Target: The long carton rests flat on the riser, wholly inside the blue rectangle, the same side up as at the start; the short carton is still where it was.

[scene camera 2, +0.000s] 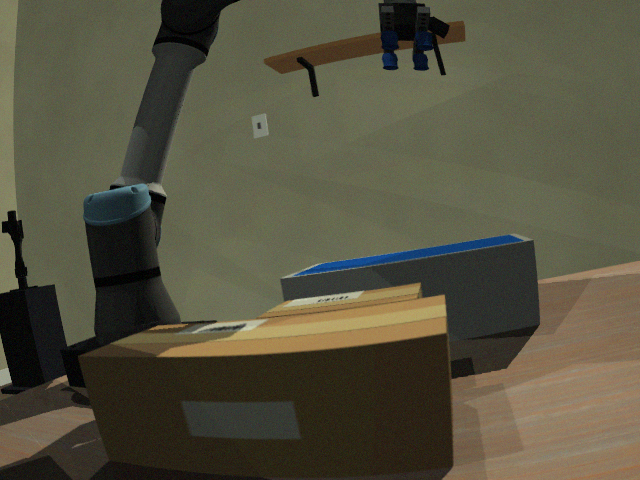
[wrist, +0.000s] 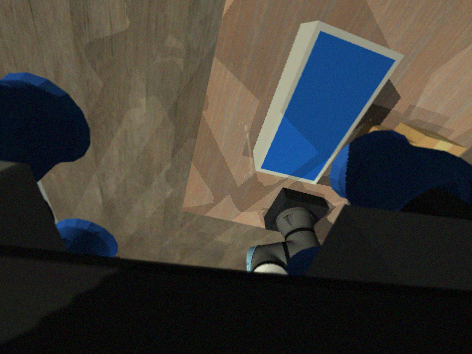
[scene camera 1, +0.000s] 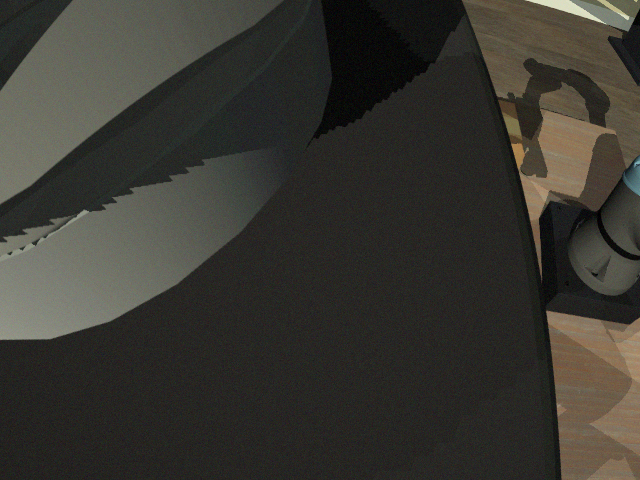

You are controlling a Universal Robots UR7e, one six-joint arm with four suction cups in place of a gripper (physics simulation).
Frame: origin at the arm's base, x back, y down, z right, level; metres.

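Where they show: end effector, tool point: [scene camera 2: 406,58] [wrist: 209,210]; arm's base, origin of the base link: [wrist: 293,219] [scene camera 1: 602,258].
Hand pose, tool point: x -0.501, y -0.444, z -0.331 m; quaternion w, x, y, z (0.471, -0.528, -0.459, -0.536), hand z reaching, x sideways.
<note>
Each offset is from my tool point to the top centre of the thing. "spot": to the spot under its first point. Level surfaces: height alone.
The long carton @[dx +0.223, dy +0.403, dz +0.609 m] [scene camera 2: 268,372] lies flat on the table, nearest in scene camera 2, with tape and a label on top. The short carton @[spot: dx +0.121, dy +0.403, dz +0.494 m] [scene camera 2: 385,295] is behind it, its lower part hidden. The grey-white riser @[dx +0.073, dy +0.386, dz +0.228 m] [scene camera 2: 496,289] [wrist: 282,95] stands beyond the short carton, with the blue rectangle @[dx +0.073, dy +0.386, dz +0.228 m] [scene camera 2: 413,253] [wrist: 330,105] bare on top. My suction gripper [scene camera 2: 405,51] [wrist: 209,195] has four blue cups, holds nothing and hangs high above the riser's level. Part of a carton [wrist: 432,141] shows at the right in the wrist view; I cannot tell which. Neither whole carton shows in scene camera 1.
The arm link [scene camera 1: 387,310] blocks most of scene camera 1. The arm's base [scene camera 1: 604,253] [scene camera 2: 124,258] [wrist: 296,220] stands on the wooden table @[dy +0.506 m] [scene camera 2: 578,315] near the cartons. A wall shelf [scene camera 2: 336,50] is behind the gripper. A dark pedestal [scene camera 2: 33,330] stands at left.
</note>
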